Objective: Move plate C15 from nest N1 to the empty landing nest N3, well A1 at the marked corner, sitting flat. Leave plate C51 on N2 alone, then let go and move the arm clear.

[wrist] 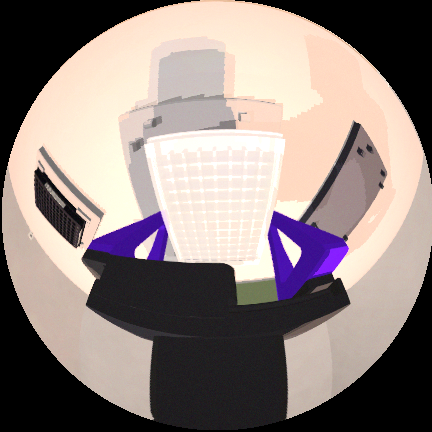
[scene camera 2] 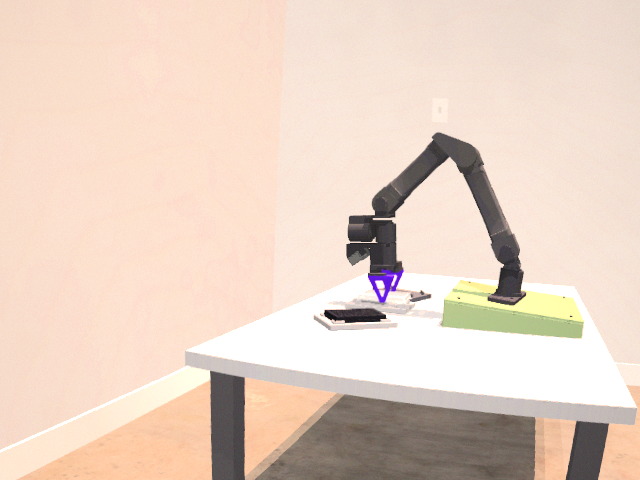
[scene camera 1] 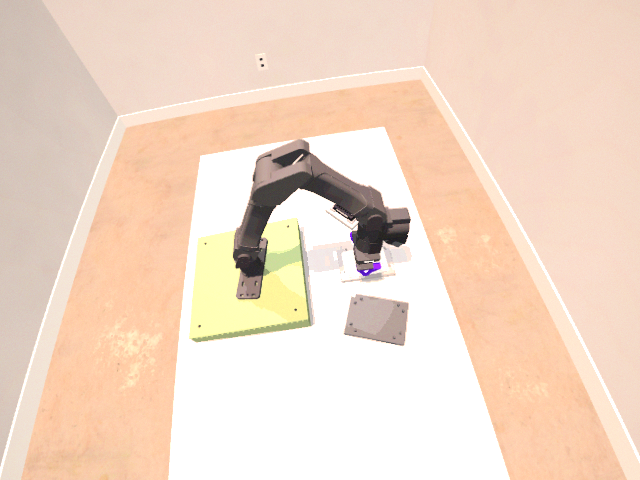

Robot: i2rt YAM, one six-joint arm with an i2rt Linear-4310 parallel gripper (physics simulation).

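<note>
The clear-white well plate C15 (scene camera 2: 400,297) (wrist: 215,190) is held between the purple fingers of my gripper (scene camera 1: 362,256) (scene camera 2: 388,295) (wrist: 217,214), which is shut on it. It looks roughly level and low over the pale middle nest (scene camera 1: 343,271) (scene camera 2: 403,307) (wrist: 260,107). Nest pins show beyond its far and left edges in the wrist view; any small gap beneath it is unclear. The black plate C51 (scene camera 1: 343,211) (scene camera 2: 355,314) (wrist: 57,210) sits on a white nest. A dark grey nest (scene camera 1: 376,320) (scene camera 2: 421,296) (wrist: 345,185) is empty. Nest labels and well A1 are unreadable.
The arm's base stands on a yellow-green block (scene camera 1: 217,289) (scene camera 2: 511,322). The white nest (scene camera 2: 336,325) (wrist: 95,215) under the black plate is on one side of the middle nest, the dark grey nest on the other. All stand on the white table (scene camera 1: 320,403) (scene camera 2: 413,361).
</note>
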